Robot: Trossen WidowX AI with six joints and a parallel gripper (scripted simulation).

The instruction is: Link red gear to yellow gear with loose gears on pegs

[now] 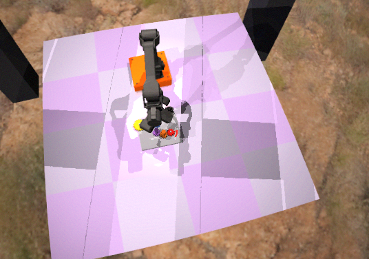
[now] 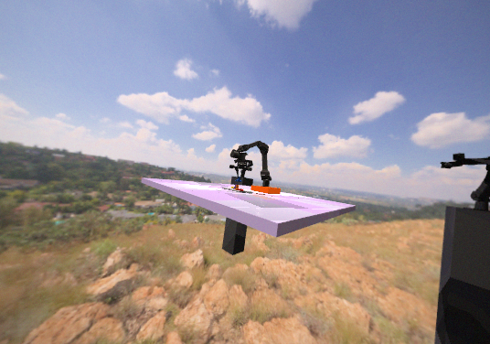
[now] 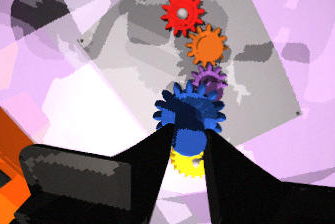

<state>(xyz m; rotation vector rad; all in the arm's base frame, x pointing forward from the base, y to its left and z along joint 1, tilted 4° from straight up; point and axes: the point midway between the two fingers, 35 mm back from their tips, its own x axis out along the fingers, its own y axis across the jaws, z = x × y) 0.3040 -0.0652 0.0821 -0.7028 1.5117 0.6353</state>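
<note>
My gripper tip is now 80 mm above the purple gear and 20 mm short of it. Round my gripper tip: orange gear (80 mm below, 40 mm ahead, 30 mm to the left); red gear (90 mm below, 70 mm to the left, 40 mm ahead); blue gear (10 mm below).
</note>
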